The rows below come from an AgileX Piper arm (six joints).
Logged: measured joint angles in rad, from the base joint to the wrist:
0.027, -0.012, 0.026, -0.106, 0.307, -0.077
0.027, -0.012, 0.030, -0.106, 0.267, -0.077
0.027, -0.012, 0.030, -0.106, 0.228, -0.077
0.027, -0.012, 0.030, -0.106, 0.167, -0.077
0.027, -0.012, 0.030, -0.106, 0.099, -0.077
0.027, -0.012, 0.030, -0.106, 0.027, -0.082
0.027, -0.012, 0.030, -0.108, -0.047, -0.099
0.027, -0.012, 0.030, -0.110, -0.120, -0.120
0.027, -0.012, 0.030, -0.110, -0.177, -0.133
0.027, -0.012, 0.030, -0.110, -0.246, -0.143
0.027, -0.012, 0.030, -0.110, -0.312, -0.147
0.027, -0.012, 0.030, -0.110, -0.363, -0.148
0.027, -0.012, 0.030, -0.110, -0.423, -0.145
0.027, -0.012, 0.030, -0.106, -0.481, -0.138
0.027, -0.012, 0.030, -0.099, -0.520, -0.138
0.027, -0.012, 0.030, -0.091, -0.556, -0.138
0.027, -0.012, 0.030, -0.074, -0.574, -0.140
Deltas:
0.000, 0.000, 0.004, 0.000, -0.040, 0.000
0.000, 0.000, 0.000, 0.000, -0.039, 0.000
0.000, 0.000, 0.000, 0.000, -0.061, 0.000
0.000, 0.000, 0.000, 0.000, -0.068, 0.000
0.000, 0.000, 0.000, 0.000, -0.072, -0.005
0.000, 0.000, 0.000, -0.002, -0.074, -0.017
0.000, 0.000, 0.000, -0.002, -0.073, -0.021
0.000, 0.000, 0.000, 0.000, -0.057, -0.013
0.000, 0.000, 0.000, 0.000, -0.069, -0.010
0.000, 0.000, 0.000, 0.000, -0.066, -0.004
0.000, 0.000, 0.000, 0.000, -0.051, -0.001
0.000, 0.000, 0.000, 0.000, -0.060, 0.003
0.000, 0.000, 0.000, 0.004, -0.058, 0.007
0.000, 0.000, 0.000, 0.007, -0.039, 0.000
0.000, 0.000, 0.000, 0.008, -0.036, 0.000
0.000, 0.000, 0.000, 0.017, -0.018, -0.002

